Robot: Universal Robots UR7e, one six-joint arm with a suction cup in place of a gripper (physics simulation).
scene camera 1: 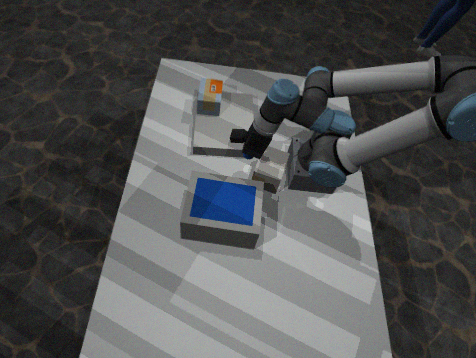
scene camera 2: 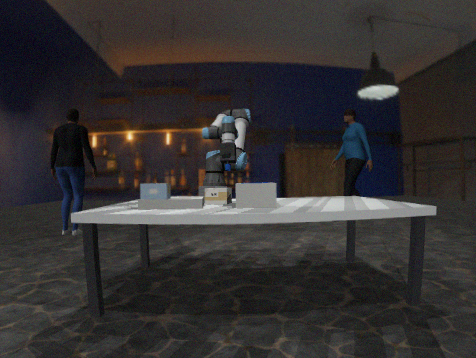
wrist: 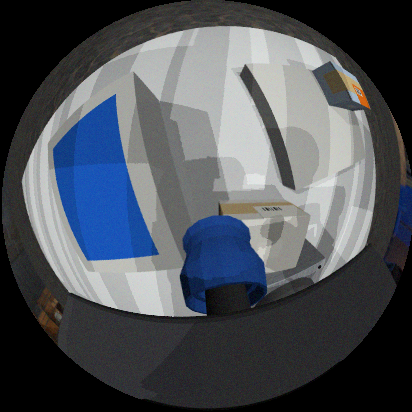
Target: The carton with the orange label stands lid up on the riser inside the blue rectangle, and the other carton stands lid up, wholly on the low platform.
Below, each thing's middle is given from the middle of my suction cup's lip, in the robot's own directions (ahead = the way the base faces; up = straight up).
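Riser [scene camera 1: 218, 209]: my suction cup is 15 cm to the right of it, 4 cm short of it and 14 cm above it. Low platform [scene camera 1: 212, 134]: 28 cm to the right of my suction cup, 13 cm ahead of it, 18 cm below it.
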